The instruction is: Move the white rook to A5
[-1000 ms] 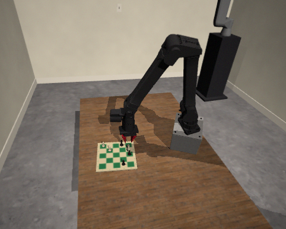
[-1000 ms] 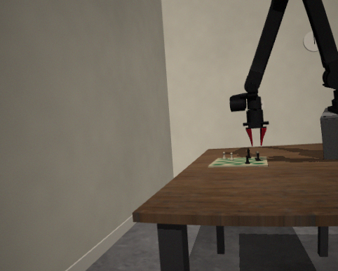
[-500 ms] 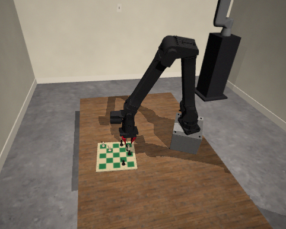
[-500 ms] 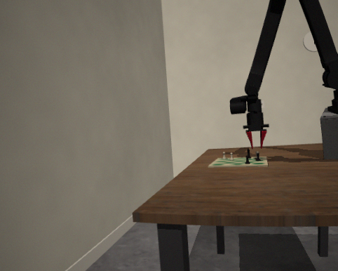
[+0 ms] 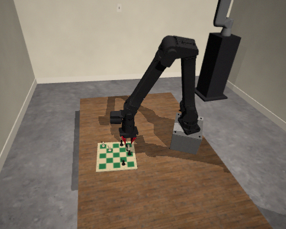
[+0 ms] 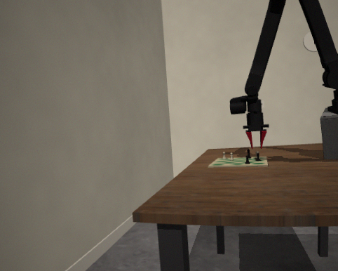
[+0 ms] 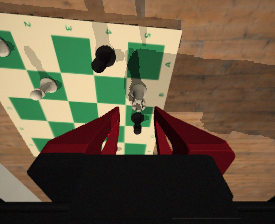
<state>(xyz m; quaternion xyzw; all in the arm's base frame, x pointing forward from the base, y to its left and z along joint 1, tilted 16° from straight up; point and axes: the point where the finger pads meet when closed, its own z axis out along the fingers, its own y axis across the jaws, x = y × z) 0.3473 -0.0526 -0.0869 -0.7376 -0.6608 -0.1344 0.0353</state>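
Now: the white rook 4 cm below my hand. The rest, counted from my hand: chessboard 8 cm ahead, 3 cm to the left, 6 cm below.
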